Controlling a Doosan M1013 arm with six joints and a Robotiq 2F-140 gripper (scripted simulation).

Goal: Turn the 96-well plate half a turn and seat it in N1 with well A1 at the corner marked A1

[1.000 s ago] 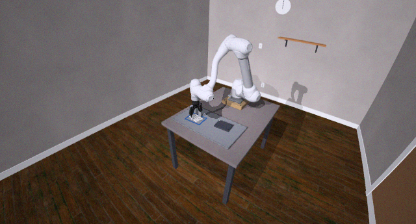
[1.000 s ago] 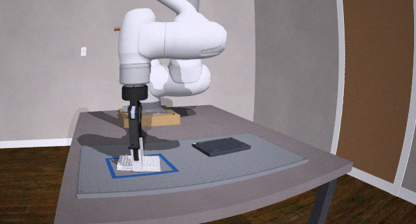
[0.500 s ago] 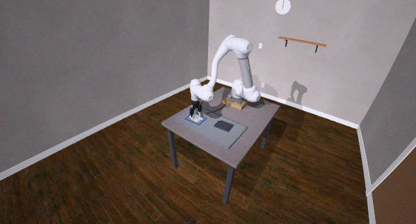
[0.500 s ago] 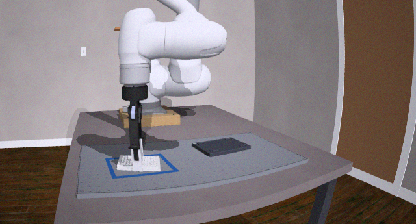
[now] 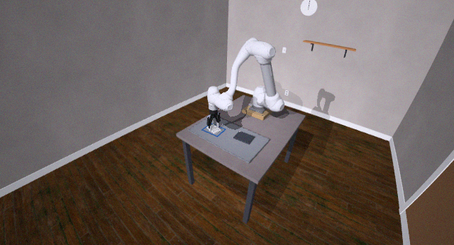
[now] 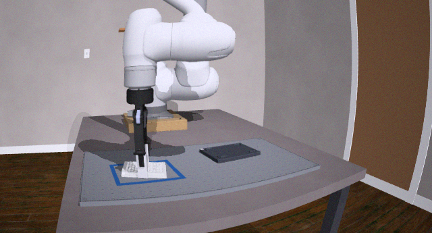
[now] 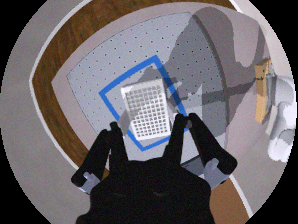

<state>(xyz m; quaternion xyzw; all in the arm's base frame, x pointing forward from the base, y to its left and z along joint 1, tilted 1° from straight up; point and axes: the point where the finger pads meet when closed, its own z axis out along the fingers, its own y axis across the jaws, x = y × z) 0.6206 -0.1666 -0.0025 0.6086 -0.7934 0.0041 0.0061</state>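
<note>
My hand is 30 cm to the right of the dark plate nest N1, 7 cm past it and 2 cm above it. Round my hand: white 96-well plate 2 cm below.
</note>
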